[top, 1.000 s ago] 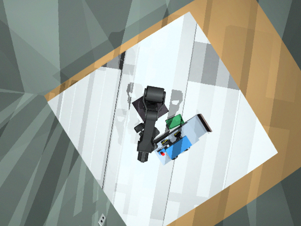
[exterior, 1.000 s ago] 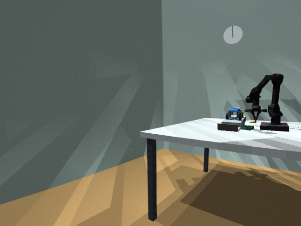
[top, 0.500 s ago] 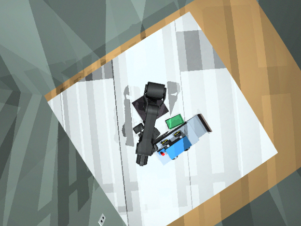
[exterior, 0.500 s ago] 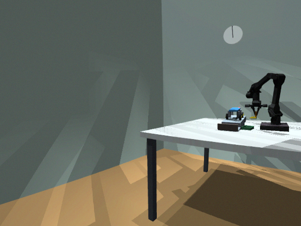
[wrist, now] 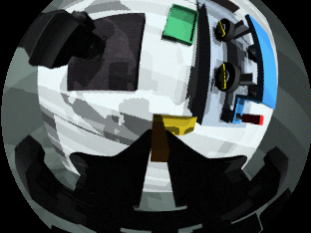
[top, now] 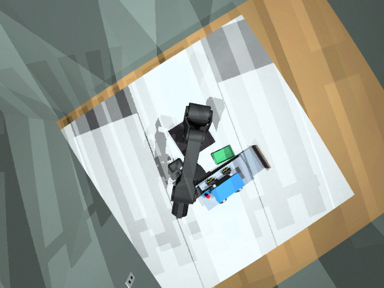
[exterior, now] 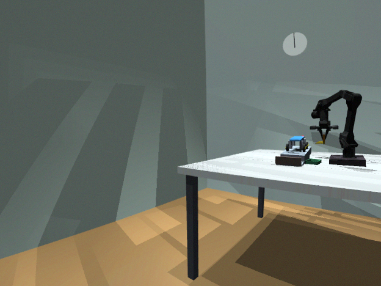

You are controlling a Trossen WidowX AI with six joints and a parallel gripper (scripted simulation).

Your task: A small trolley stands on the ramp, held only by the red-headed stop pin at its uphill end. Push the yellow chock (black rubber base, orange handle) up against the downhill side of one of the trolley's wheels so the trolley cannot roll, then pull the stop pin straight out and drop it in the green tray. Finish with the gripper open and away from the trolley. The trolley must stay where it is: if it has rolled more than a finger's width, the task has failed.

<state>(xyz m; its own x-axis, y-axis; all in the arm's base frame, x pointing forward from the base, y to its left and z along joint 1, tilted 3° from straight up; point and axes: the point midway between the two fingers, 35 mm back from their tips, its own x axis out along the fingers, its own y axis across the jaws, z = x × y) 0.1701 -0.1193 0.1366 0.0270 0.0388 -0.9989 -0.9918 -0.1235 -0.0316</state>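
The yellow chock lies 2 cm ahead of my gripper tip and 1 cm below it. Also, from my gripper tip: ramp: 15 cm ahead, 15 cm to the left, 9 cm below; blue trolley: 15 cm ahead, 15 cm to the left, 3 cm below; red-headed stop pin: 14 cm ahead, 4 cm to the left, 1 cm below.
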